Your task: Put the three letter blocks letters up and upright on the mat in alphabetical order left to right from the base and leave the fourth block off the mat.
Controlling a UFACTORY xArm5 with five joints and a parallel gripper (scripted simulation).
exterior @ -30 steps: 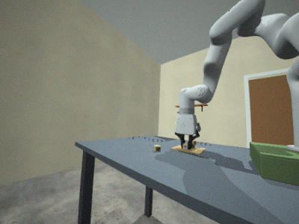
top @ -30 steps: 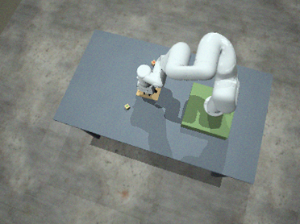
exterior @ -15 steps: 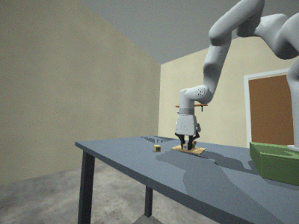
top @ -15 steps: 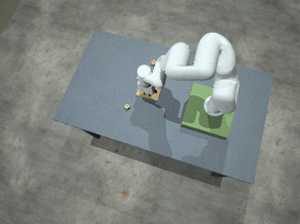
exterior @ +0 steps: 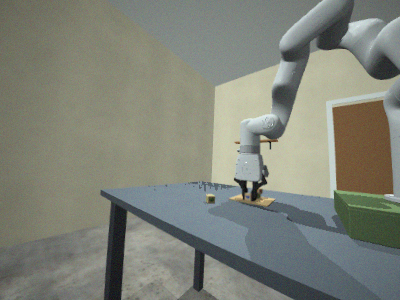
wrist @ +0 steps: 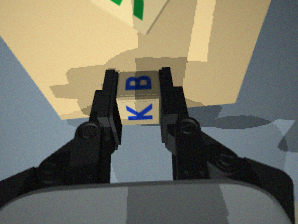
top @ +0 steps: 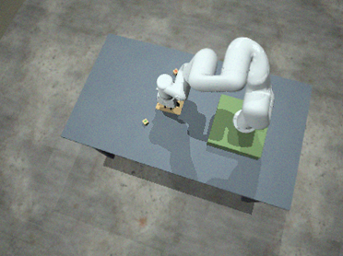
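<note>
My hand is 4 cm to the left of the mat and 2 cm above it. From my hand the other things lie so: block: 10 cm ahead, 12 cm to the left, 1 cm below.
</note>
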